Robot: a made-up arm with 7 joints.
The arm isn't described. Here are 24 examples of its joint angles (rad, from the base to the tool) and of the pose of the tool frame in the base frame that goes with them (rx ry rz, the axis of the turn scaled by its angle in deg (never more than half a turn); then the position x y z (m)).
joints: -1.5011 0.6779 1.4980 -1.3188 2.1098 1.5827 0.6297
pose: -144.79 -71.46 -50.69 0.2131 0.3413 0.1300
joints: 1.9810 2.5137 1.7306 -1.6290 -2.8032 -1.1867 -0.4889
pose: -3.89 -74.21 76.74 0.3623 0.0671 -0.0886
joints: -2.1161 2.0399 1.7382 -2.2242 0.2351 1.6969 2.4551
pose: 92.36 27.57 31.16 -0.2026 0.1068 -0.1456
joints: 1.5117 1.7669 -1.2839 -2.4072 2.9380 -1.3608 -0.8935
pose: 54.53 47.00 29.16 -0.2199 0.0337 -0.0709
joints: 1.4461 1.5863 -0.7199 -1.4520 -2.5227 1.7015 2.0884
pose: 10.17 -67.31 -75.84 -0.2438 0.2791 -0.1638
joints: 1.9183 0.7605 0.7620 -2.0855 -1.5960 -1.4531 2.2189
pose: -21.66 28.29 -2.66 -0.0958 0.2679 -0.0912
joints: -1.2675 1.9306 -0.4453 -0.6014 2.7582 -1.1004 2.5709
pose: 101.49 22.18 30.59 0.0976 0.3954 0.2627
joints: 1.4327 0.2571 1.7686 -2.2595 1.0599 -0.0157 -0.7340
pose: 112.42 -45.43 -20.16 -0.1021 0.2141 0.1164
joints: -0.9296 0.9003 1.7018 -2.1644 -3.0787 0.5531 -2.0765
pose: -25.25 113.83 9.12 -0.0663 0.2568 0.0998
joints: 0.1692 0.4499 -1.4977 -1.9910 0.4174 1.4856 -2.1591
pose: 39.02 17.83 150.08 -0.0077 -0.1943 -0.2501
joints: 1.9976 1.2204 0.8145 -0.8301 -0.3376 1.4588 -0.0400
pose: 95.98 127.17 4.80 -0.2048 0.4153 0.0884
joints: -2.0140 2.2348 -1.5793 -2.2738 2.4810 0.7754 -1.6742
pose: 13.92 -73.28 -104.57 0.1974 0.1048 0.1354
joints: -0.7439 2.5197 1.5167 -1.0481 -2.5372 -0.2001 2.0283
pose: -124.13 81.82 -28.99 -0.2719 0.0610 0.3572
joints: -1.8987 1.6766 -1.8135 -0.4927 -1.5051 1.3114 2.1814
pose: -135.36 108.02 11.51 0.2276 0.3885 0.1904
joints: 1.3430 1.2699 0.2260 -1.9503 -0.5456 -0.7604 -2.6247
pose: -50.59 14.95 95.17 0.0246 0.2454 -0.2106
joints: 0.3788 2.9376 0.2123 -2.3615 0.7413 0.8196 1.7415
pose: 37.31 -49.30 -19.84 0.2417 -0.0076 -0.0253
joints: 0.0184 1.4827 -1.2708 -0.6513 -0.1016 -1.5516 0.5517
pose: -31.85 -30.54 -61.83 0.0418 0.4391 -0.1951
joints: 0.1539 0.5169 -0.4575 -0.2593 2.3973 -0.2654 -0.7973
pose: 33.49 -20.28 62.56 -0.0194 0.2187 -0.4413
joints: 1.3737 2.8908 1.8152 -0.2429 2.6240 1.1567 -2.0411
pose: 14.25 -79.11 -84.65 0.4246 0.1823 0.1718
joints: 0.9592 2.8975 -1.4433 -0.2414 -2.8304 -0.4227 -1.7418
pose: 159.98 12.06 -60.81 0.3105 0.2301 0.3060
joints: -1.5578 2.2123 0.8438 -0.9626 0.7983 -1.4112 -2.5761
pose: -78.17 -33.79 -124.08 -0.2763 0.2617 0.2599
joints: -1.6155 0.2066 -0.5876 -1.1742 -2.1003 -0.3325 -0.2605
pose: -105.57 37.40 59.78 0.3200 -0.2610 0.1516
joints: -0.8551 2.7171 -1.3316 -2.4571 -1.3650 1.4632 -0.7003
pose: -136.64 -51.95 41.72 0.1303 0.1798 0.0186
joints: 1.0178 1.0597 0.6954 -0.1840 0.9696 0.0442 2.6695
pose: -13.44 93.05 -107.68 -0.2849 0.3932 -0.0843
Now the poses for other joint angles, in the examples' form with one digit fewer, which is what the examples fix.
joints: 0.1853 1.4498 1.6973 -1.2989 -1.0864 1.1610 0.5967
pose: 125.3 -48.7 103.3 -0.016 0.353 0.237
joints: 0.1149 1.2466 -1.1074 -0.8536 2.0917 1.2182 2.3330
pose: -52.5 -38.2 -164.7 0.045 0.344 -0.317
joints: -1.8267 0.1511 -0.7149 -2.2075 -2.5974 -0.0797 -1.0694
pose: -115.8 0.1 -72.2 -0.001 -0.243 0.128
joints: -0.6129 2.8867 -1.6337 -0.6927 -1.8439 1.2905 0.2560
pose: -64.9 -108.4 56.0 -0.165 0.298 0.338
